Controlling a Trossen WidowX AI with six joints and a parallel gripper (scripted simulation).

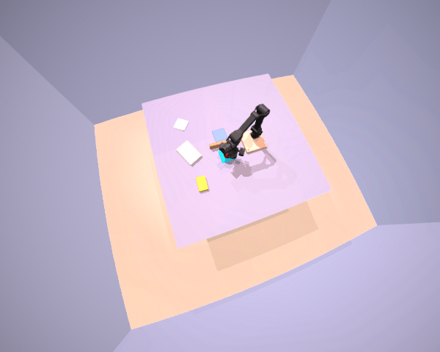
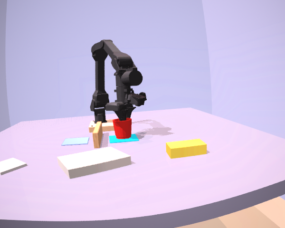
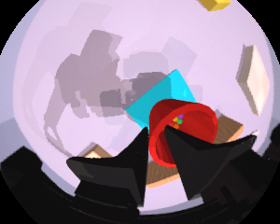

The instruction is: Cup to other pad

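The red cup lies 20 mm ahead of my gripper tip, 20 mm to the right of it and 10 mm below it. From my gripper tip the other things lie so: pale blue pad 210 mm to the right, 50 mm below; yellow block 300 mm ahead, 120 mm to the left, 30 mm below; wooden bar 10 mm ahead, 120 mm to the right, 30 mm below.
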